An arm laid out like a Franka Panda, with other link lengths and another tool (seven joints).
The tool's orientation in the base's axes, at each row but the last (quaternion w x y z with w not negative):
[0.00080 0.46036 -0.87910 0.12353]
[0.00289 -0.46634 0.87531 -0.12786]
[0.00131 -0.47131 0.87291 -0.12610]
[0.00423 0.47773 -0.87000 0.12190]
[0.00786 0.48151 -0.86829 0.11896]
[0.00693 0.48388 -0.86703 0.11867]
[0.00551 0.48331 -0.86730 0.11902]
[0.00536 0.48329 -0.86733 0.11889]
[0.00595 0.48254 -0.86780 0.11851]
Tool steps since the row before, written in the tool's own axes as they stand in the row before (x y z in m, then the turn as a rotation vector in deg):
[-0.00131 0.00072 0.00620 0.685 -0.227 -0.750]
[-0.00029 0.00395 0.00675 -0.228 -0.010 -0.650]
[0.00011 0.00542 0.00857 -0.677 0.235 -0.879]
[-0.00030 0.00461 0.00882 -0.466 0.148 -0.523]
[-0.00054 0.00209 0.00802 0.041 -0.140 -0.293]
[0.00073 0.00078 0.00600 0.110 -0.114 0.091]
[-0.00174 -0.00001 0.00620 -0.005 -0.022 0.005]
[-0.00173 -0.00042 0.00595 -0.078 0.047 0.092]
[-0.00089 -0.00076 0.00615 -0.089 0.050 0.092]
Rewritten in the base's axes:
[0.00087 0.00010 -0.00632 -0.295 -0.515 0.855]
[-0.00222 0.00085 -0.00746 0.056 0.325 0.605]
[-0.00348 0.00087 -0.00948 0.076 0.873 0.720]
[-0.00271 0.00071 -0.00955 0.073 0.576 0.419]
[-0.00065 -0.00021 -0.00828 0.066 -0.043 0.318]
[-0.00043 -0.00149 -0.00589 0.047 -0.169 -0.052]
[0.00159 0.00014 -0.00624 0.022 -0.008 -0.001]
[0.00190 -0.00002 -0.00591 0.012 0.070 -0.109]
[0.00175 -0.00094 -0.00594 0.015 0.080 -0.111]

